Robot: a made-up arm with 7 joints.
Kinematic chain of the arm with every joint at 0, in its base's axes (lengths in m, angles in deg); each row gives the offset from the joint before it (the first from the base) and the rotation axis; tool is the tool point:
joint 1: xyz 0 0 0.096 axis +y
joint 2: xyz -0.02 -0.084 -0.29 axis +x
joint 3: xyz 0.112 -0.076 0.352 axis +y
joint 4: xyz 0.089 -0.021 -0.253 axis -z
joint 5: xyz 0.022 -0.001 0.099 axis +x
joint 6: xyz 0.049 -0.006 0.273 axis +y
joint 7: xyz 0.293 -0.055 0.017 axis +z
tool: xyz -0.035 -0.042 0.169
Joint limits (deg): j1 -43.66..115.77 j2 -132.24..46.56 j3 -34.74..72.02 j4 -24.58..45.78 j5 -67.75..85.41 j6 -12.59..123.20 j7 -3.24..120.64
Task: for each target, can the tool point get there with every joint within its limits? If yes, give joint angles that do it. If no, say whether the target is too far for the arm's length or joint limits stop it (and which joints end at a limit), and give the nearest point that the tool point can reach.
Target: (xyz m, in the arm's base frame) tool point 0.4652 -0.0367 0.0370
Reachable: yes | joints 11.56 -37.69 -7.10 -8.36 -55.29 88.93 93.22
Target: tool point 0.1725 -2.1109 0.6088
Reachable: no: too far | nearest point 0.2556 -0.9787 0.3119 | short by 1.173 m
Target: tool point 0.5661 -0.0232 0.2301
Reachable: yes | joints -14.89 -82.26 24.17 -2.15 34.32 38.66 107.10
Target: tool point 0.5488 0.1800 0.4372
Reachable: yes | joints -27.66 -55.76 -25.91 -17.87 60.50 55.15 58.93
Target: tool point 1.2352 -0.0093 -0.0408
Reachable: no: joint limits stop it (at a limit: joint 1, joint 2, joint 5, joint 6, joint 7) | nearest point 1.0190 0.0640 -0.0619 | short by 0.229 m
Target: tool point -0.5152 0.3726 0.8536
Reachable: no: joint limits stop it (at a limit: joint 1, joint 3, joint 6, joint 7) | nearest point -0.2691 0.2515 0.6509 | short by 0.341 m
